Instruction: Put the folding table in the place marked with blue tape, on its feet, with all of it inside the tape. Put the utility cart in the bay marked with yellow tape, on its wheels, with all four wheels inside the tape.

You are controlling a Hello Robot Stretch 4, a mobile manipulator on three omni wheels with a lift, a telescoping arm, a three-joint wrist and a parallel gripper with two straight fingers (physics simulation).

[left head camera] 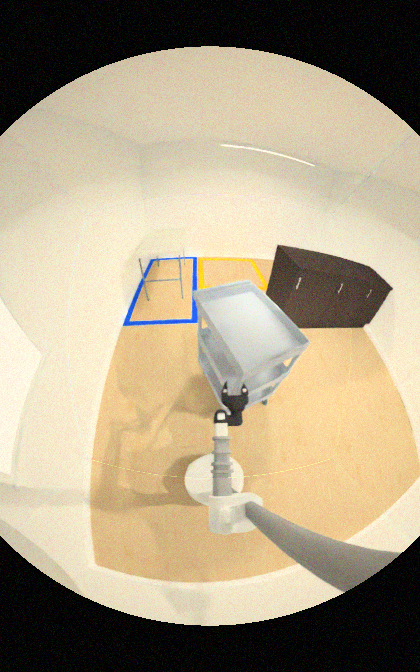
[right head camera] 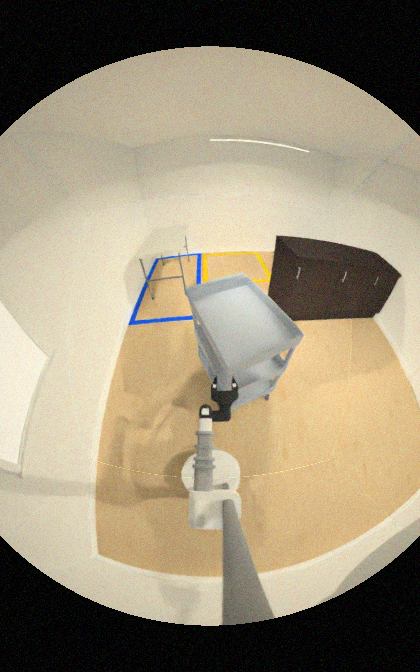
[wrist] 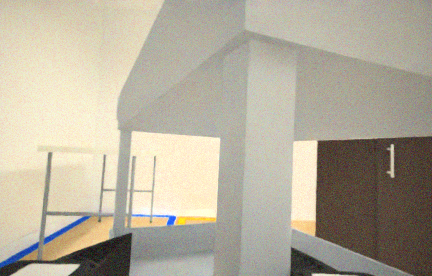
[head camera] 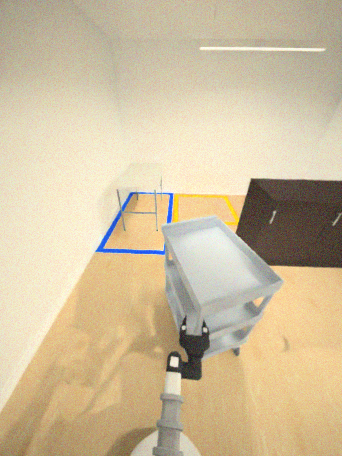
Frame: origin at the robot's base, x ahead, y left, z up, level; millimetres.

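Where they show: gripper, fingertip midpoint: [wrist: 200, 257] [head camera: 193, 316].
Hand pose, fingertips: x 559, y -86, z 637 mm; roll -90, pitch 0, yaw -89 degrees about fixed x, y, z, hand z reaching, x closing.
After its pixels a point has its place.
The grey three-tier utility cart [head camera: 220, 260] @(x 858, y -241, z 767 mm) [left head camera: 250, 325] [right head camera: 245, 320] [wrist: 270, 150] @(x 511, y -115, z 701 mm) stands upright, turned at an angle, in front of the robot and outside the yellow tape [head camera: 175, 207] @(x 2998, y 191, z -26 mm) [left head camera: 201, 272] [right head camera: 205, 267] [wrist: 197, 220] @(x 3571, y 43, z -32 mm). My gripper [head camera: 194, 324] [left head camera: 235, 386] [right head camera: 225, 382] [wrist: 200, 257] @(x 559, y -86, z 637 mm) is open, its fingers on either side of the cart's near corner post, below the top tray. The folding table [head camera: 142, 176] @(x 2539, y 669, z 710 mm) [left head camera: 160, 242] [right head camera: 162, 240] [wrist: 46, 200] @(x 2146, y 915, z 373 mm) stands on its feet by the left wall; its visible feet are inside the blue tape [head camera: 132, 251] @(x 1692, y 664, z -26 mm) [left head camera: 160, 322] [right head camera: 162, 319] [wrist: 20, 253] @(x 2372, y 1178, z -26 mm). Most cart wheels are hidden.
A dark brown cabinet [head camera: 295, 230] @(x 1576, y -1119, z 553 mm) [left head camera: 320, 295] [right head camera: 325, 287] [wrist: 350, 190] @(x 1753, y -771, z 562 mm) with pale handles stands at the right, beyond the cart. The yellow bay lies right of the blue place, near the back wall [head camera: 210, 125] @(x 3741, y -361, z 1311 mm). A wall [head camera: 40, 200] @(x 1192, y 1144, z 934 mm) runs along the left side.
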